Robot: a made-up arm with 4 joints.
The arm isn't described. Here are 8 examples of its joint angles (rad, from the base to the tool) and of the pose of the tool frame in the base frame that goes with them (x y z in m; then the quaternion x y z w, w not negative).
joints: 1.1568 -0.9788 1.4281 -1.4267
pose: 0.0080 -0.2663 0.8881 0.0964 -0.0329 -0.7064 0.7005
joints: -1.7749 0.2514 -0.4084 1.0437
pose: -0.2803 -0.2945 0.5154 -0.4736 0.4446 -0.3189 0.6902
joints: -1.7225 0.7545 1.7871 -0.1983
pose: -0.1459 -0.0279 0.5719 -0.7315 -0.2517 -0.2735 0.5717
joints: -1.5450 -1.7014 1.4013 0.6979
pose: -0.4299 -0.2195 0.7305 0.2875 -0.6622 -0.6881 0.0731
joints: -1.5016 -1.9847 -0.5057 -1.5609
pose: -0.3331 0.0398 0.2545 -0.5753 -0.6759 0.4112 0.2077
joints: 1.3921 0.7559 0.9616 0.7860
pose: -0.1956 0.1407 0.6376 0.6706 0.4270 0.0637 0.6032
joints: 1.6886 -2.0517 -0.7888 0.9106
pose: -0.1208 0.0632 0.4574 0.8188 0.3535 -0.4357 0.1215
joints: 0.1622 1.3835 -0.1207 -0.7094
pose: -0.3530 -0.2562 0.8615 0.6305 -0.0577 0.5894 0.5017
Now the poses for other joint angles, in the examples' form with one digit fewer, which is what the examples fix.
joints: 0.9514 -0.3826 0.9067 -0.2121
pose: -0.172 -0.198 0.704 0.563 0.085 -0.551 0.610
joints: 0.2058 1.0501 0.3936 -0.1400
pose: -0.312 -0.002 0.806 0.436 0.042 0.286 0.852
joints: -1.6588 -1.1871 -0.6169 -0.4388
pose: -0.344 0.143 0.611 -0.401 -0.430 0.192 0.786
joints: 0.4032 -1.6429 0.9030 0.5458
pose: -0.349 -0.171 0.466 0.394 0.127 -0.909 0.053
